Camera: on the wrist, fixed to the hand. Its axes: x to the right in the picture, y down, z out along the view.
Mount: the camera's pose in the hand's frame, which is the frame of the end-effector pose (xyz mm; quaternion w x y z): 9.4 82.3 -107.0 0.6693 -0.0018 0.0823 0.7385
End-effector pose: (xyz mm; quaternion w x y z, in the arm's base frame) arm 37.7 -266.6 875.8 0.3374 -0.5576 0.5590 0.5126
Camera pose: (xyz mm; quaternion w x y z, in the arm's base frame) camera -22.7 -382.9 909.5 0.1997 0.0032 -0.8127 -0.5473
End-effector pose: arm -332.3 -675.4 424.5 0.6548 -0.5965 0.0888 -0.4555
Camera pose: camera -357.2 -767.4 328.4 0.7662 -0.2973 0.5546 0.1298
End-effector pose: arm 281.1 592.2 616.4 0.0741 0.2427 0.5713 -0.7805
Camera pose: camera 336.7 665.3 517.1 0.5794 0.6484 0.2106 -0.4466
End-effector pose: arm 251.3 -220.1 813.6 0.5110 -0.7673 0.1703 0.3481
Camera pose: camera 245.6 -350.3 777.4 0.0695 -0.4173 0.7220 0.5475
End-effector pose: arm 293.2 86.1 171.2 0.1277 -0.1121 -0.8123 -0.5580
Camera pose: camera 319.9 15.4 283.5 0.5641 -0.6292 -0.4493 -0.2898
